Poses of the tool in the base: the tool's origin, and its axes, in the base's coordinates. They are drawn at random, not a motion.
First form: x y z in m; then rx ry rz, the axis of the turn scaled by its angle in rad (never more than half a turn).
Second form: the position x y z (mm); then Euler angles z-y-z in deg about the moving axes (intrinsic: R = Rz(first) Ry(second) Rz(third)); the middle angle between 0 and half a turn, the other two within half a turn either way. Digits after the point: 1 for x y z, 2 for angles.
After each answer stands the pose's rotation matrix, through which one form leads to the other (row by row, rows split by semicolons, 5 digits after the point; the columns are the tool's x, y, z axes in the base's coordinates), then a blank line. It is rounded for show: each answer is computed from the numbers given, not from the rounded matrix.
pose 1, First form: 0.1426, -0.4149, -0.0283, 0.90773, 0.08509, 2.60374
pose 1, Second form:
142.6, -414.9, -28.3, -6.25, 37.86, 163.04
-0.71891 -0.33301 0.61014; 0.37214 -0.92577 -0.06680; 0.58709 0.17903 0.78947

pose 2, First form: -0.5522, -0.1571, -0.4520, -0.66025, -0.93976, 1.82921
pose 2, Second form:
-552.2, -157.1, -452.0, -157.35, 55.93, -87.17
-0.41024 -0.49726 -0.76449; 0.91106 -0.26111 -0.31905; -0.04096 -0.82738 0.56015

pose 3, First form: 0.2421, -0.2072, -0.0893, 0.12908, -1.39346, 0.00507
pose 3, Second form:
242.1, -207.2, -89.3, -174.53, 80.18, 174.88
0.17758 -0.07975 -0.98087; -0.07261 0.99293 -0.09388; 0.98142 0.08789 0.17053

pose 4, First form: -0.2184, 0.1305, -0.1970, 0.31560, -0.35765, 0.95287
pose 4, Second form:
-218.4, 130.5, -197.0, -110.77, 26.28, 166.38
0.52925 -0.83380 -0.15704; 0.73121 0.54212 -0.41405; 0.43037 0.10430 0.89661

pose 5, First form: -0.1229, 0.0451, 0.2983, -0.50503, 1.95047, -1.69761
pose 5, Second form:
-122.9, 45.1, 298.3, -53.58, 95.51, -82.61
-0.80535 0.04687 0.59094; -0.57882 0.15299 -0.80098; -0.12795 -0.98712 -0.09608

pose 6, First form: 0.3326, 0.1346, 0.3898, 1.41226, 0.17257, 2.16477
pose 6, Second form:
332.6, 134.6, 389.8, -11.73, 63.81, 154.34
-0.30150 -0.37034 0.87860; 0.50486 -0.84371 -0.18239; 0.80883 0.38858 0.44135

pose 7, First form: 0.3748, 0.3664, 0.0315, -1.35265, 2.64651, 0.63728
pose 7, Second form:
374.8, 366.4, 31.5, 103.40, 155.11, 49.26
-0.59980 -0.79418 -0.09755; -0.75153 0.51731 0.40938; -0.27466 0.31886 -0.90713

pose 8, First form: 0.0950, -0.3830, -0.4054, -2.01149, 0.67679, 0.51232
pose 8, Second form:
95.0, -383.0, -405.4, 95.71, 119.22, -47.10
0.76194 -0.64180 -0.08684; -0.25778 -0.42354 0.86842; -0.59413 -0.63930 -0.48816

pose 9, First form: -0.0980, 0.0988, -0.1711, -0.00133, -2.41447, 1.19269
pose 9, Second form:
-98.0, 98.8, -171.1, -117.29, 121.88, -117.22
-0.90105 -0.19124 -0.38927; 0.19293 0.62711 -0.75466; 0.38844 -0.75509 -0.52816

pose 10, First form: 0.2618, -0.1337, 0.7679, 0.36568, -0.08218, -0.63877
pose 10, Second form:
261.8, -133.7, 767.9, -121.18, 21.11, 84.15
0.80192 0.56760 -0.18642; -0.59631 0.74128 -0.30809; -0.03668 0.35822 0.93291

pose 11, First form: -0.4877, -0.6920, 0.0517, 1.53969, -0.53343, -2.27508
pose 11, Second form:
-487.7, -692.0, 51.7, 172.92, 70.02, 31.14
-0.35391 0.06991 -0.93266; -0.47719 -0.87114 0.11578; -0.80439 0.48603 0.34166

